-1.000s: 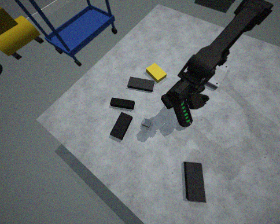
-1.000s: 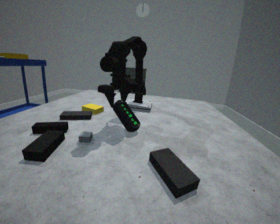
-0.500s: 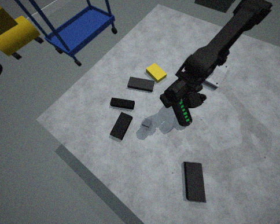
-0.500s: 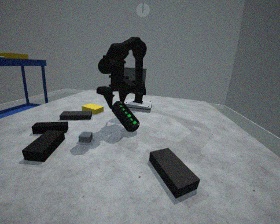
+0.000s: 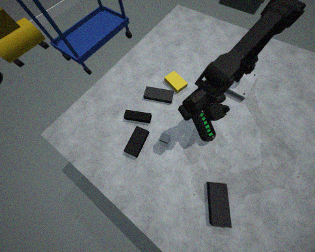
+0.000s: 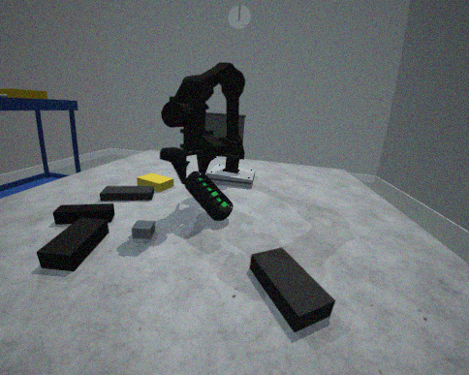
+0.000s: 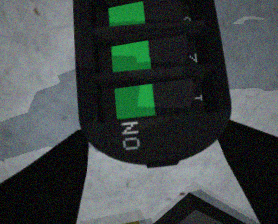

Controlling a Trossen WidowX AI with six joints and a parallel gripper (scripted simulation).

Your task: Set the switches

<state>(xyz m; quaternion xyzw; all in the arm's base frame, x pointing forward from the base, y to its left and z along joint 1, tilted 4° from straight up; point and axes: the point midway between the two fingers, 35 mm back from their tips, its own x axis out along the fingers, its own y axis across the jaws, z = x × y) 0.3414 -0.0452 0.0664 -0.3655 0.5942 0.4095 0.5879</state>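
My gripper tip is 170 mm short of the grey cube, 50 mm to the left of it and 70 mm above it. From my gripper tip the other things lie so: yellow block 130 mm behind, 200 mm to the right, 70 mm below; dark block 250 mm ahead, 270 mm to the left, 70 mm below.
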